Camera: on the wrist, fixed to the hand. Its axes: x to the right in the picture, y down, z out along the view.
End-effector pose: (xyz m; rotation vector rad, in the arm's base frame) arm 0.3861 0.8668 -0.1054 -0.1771 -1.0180 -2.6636
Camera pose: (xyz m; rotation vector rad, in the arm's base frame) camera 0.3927 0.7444 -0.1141 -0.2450 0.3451 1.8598
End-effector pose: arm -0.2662 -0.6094 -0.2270 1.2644 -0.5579 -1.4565
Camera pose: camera -0.1499 -0.6274 -0.1915 1.2277 0.8155 -2.7301
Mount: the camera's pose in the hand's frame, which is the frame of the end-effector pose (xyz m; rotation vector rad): 0.0186 0.0835 -0.0882 -0.3678 -0.1774 -1.5449
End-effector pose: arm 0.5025 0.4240 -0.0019 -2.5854 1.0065 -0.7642
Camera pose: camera 0.4189 0.3461 0.0432 2.5136 0.9517 0.4079
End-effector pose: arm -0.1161 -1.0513 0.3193 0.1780 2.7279 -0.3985
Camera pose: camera -0.1492 -0.9442 0.3696 -1.9572 2.1280 -0.2173
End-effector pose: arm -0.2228 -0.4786 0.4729 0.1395 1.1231 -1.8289
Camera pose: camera -0.2001 -0.4360 0.3599 1.2026 -1.2866 2.2522
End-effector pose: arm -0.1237 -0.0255 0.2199 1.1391 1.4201 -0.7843
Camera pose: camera -0.0740 0.0865 0.2286 -0.5274 2.0439 -1.4743
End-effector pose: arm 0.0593 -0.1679 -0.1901 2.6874 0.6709 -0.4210
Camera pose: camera 0.1341 -0.1956 -0.0966 1.2819 2.3343 -0.7216
